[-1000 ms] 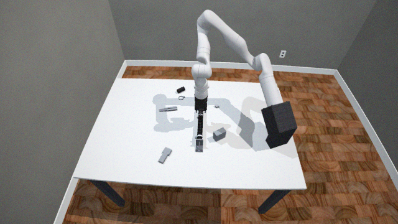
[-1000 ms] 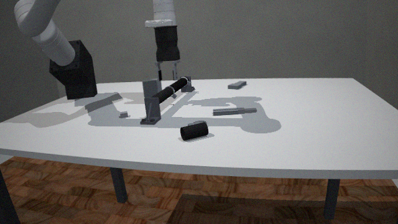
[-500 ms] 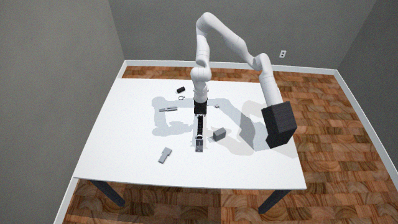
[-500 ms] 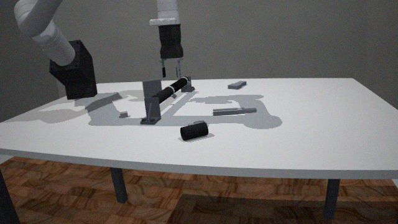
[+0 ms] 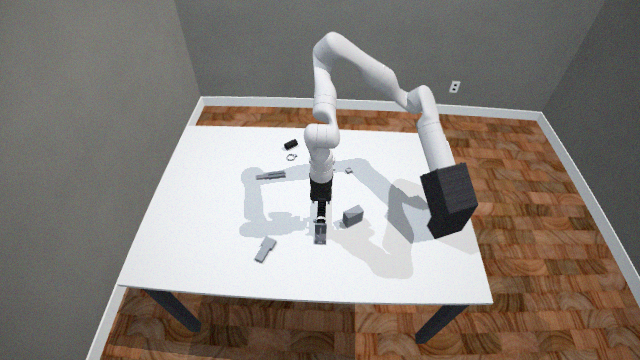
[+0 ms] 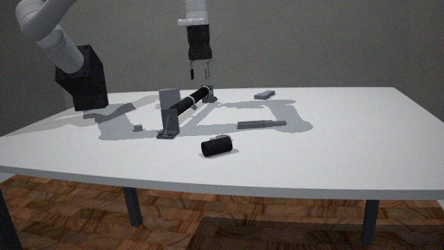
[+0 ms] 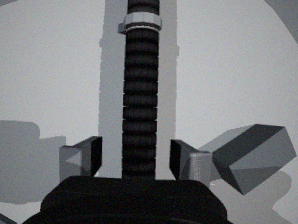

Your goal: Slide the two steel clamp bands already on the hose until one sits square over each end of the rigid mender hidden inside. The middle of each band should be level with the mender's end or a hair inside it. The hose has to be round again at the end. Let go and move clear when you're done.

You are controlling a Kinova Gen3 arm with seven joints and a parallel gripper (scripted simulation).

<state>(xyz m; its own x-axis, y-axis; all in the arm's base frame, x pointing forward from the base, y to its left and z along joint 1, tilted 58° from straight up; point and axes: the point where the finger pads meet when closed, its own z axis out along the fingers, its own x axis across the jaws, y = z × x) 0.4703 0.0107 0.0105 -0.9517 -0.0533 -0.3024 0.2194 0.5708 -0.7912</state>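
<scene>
My hand is 12 cm past the grey block, 9 cm above it and 4 cm to the right of it. Round my hand: short black hose piece: 42 cm to the right, 10 cm below, 7 cm ahead; then flat grey piece: 23 cm ahead, 11 cm to the left, 11 cm below; then small grey piece: 22 cm to the right, 17 cm behind, 11 cm below.
</scene>
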